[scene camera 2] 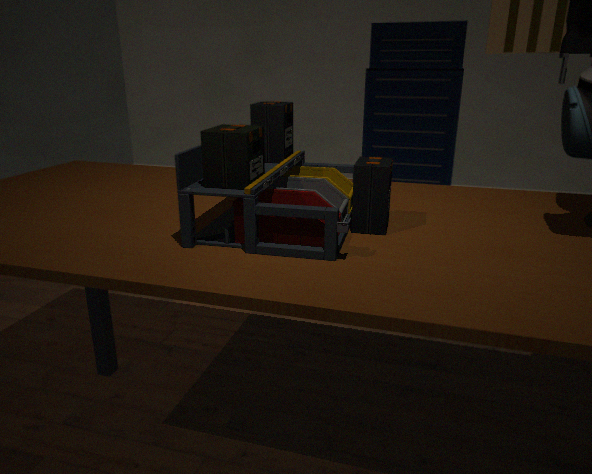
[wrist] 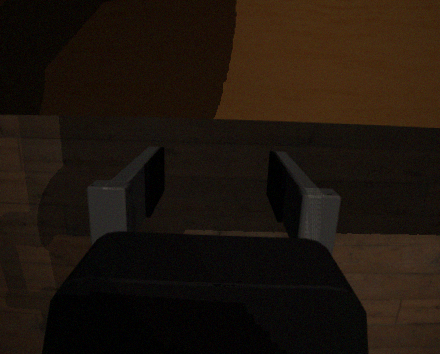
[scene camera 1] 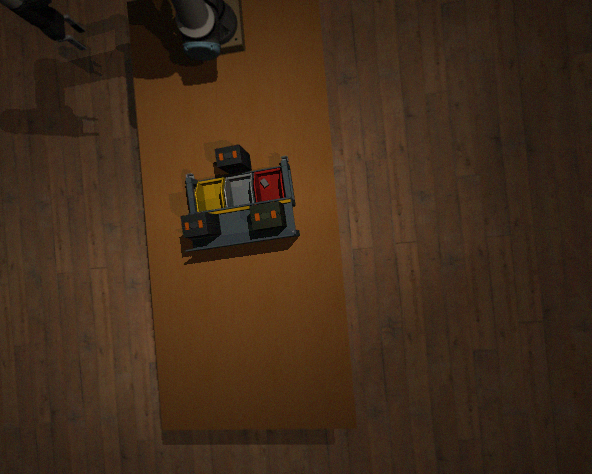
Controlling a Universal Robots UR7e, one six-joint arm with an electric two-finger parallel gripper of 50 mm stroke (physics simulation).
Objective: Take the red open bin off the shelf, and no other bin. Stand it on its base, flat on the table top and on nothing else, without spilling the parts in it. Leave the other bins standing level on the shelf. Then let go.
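Frame: origin at the arm's base, x back, y right, z up, level; metres.
Seen in the pictures: gripper, fingertip midpoint: [scene camera 2: 575, 83] [wrist: 216, 171] [scene camera 1: 83, 40].
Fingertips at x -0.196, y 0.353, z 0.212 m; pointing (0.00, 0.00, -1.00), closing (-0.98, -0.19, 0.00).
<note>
Pixels of each thing's middle, then the offset from my fingertips to it. "spot": a spot on its surface instead. Level surfaces: height alone.
- red open bin, body centre: [scene camera 2: 288, 217] [scene camera 1: 271, 192] dx -0.406, dy -0.626, dz -0.212 m
- grey bin, body centre: [scene camera 2: 302, 201] [scene camera 1: 241, 197] dx -0.436, dy -0.518, dz -0.212 m
- yellow bin, body centre: [scene camera 2: 314, 188] [scene camera 1: 213, 201] dx -0.462, dy -0.409, dz -0.212 m
- dark box, body centre: [scene camera 2: 372, 194] [scene camera 1: 234, 160] dx -0.305, dy -0.480, dz -0.190 m
- table, surface height: dz -0.256 m
- yellow rail, surface spot: [scene camera 2: 275, 172] spot: dx -0.458, dy -0.584, dz -0.144 m
The red open bin [scene camera 1: 270, 188] [scene camera 2: 295, 231] stands in the grey shelf [scene camera 1: 241, 229] [scene camera 2: 250, 225], at the right end of the row in scene camera 1, with a small grey part visible inside. A grey bin [scene camera 1: 239, 191] [scene camera 2: 320, 190] stands beside it, and a yellow bin [scene camera 1: 211, 196] [scene camera 2: 320, 172] is at the other end of the row. My gripper [scene camera 1: 79, 39] [wrist: 216, 171] is open and empty. It is far from the shelf, beyond the table's left edge in scene camera 1, above the floor. In scene camera 2 part of it shows at the upper right.
A dark box [scene camera 1: 233, 158] [scene camera 2: 371, 196] stands on the table [scene camera 1: 250, 325] [scene camera 2: 475, 280] in front of the bins, nearest the grey one. Two more dark boxes [scene camera 1: 201, 226] [scene camera 1: 267, 218] stand on the shelf's upper deck behind the yellow rail [scene camera 2: 275, 172]. The arm's base is at the table's top end.
</note>
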